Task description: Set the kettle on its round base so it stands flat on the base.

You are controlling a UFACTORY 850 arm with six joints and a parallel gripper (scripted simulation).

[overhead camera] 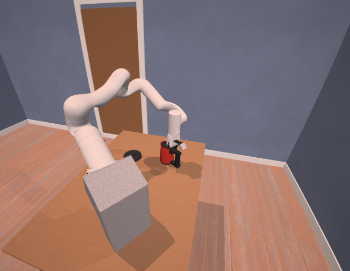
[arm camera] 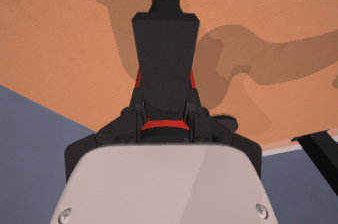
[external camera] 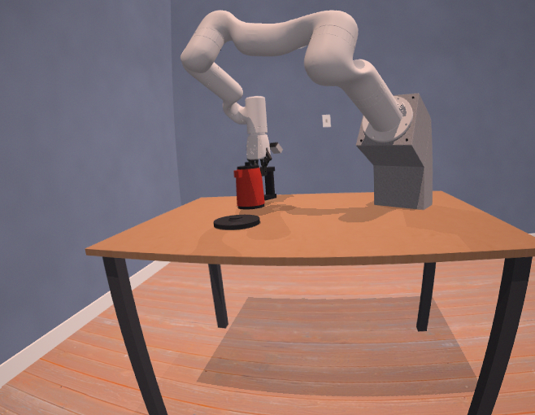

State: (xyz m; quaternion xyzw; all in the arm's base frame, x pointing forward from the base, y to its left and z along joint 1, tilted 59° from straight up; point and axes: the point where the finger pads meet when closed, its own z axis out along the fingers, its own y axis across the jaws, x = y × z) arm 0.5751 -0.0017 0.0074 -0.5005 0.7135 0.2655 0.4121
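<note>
My hand is 1 cm short of the red kettle, 3 cm to the right of it and 5 cm above it. The rest, counted from my hand: round black base: 13 cm behind, 32 cm to the left, 13 cm below.
</note>
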